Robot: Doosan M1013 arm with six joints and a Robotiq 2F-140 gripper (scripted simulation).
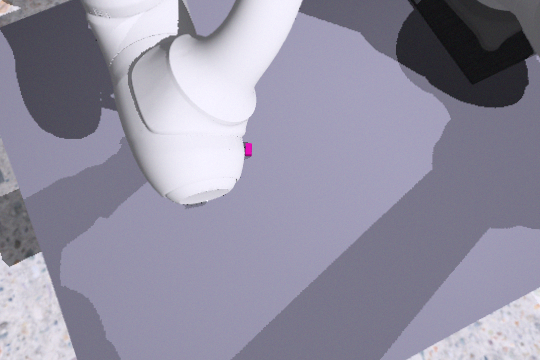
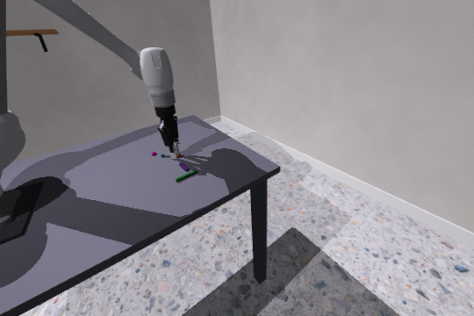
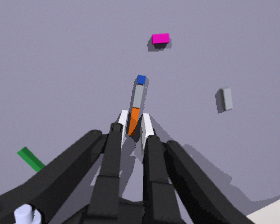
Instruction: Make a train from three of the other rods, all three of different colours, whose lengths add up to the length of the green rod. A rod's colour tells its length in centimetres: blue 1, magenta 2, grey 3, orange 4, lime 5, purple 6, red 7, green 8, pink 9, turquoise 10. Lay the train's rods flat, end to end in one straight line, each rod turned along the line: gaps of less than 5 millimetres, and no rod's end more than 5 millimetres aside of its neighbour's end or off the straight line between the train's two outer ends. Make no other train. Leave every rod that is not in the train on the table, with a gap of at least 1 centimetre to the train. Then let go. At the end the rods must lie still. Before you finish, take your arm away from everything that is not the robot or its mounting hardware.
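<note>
Right now the orange rod is 30 mm below my hand. Also, from my hand: magenta rod 70 mm behind, 90 mm to the left, 30 mm below; blue rod 40 mm behind, 40 mm to the left, 30 mm below; purple rod 10 mm behind, 110 mm to the right, 30 mm below.
</note>
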